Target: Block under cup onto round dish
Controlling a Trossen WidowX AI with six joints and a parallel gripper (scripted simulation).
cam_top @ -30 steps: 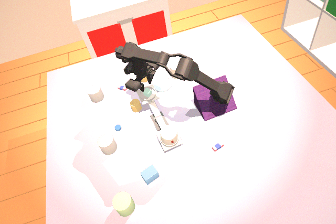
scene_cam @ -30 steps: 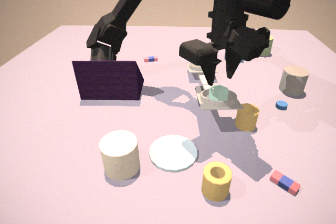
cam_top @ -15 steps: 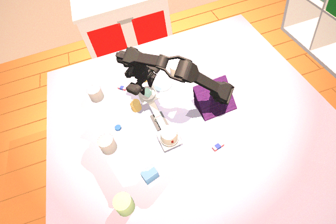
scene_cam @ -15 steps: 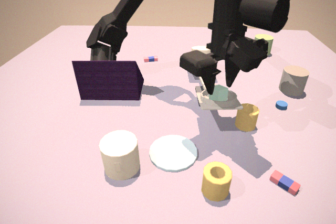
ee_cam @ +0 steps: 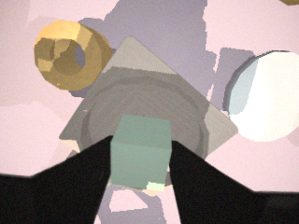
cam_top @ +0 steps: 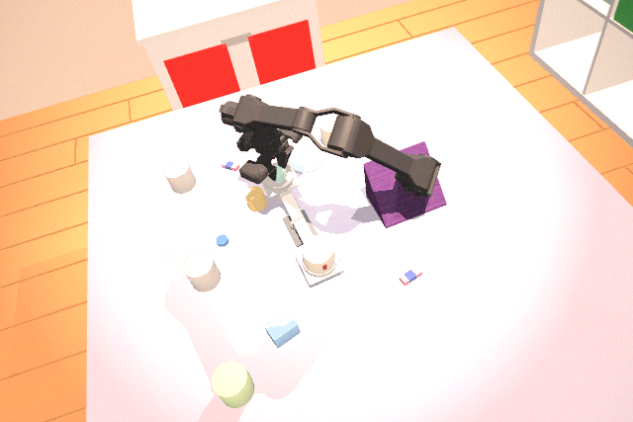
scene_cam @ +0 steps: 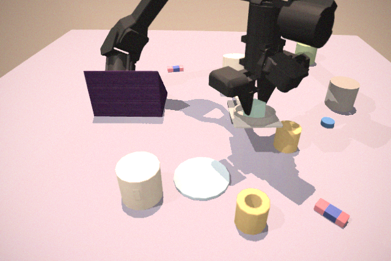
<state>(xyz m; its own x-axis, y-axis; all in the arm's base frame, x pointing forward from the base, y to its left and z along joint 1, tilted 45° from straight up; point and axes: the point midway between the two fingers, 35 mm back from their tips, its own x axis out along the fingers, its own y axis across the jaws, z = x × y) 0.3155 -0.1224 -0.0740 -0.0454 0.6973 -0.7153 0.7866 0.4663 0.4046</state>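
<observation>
My gripper tip is now 100 mm past the round dish, 100 mm to the left of it and 80 mm above it. Round my gripper tip: green block (10 mm above); then blue puck (190 mm ahead, 80 mm to the left, 80 mm below); then balance (10 mm behind, 120 mm to the left, 40 mm below).
</observation>
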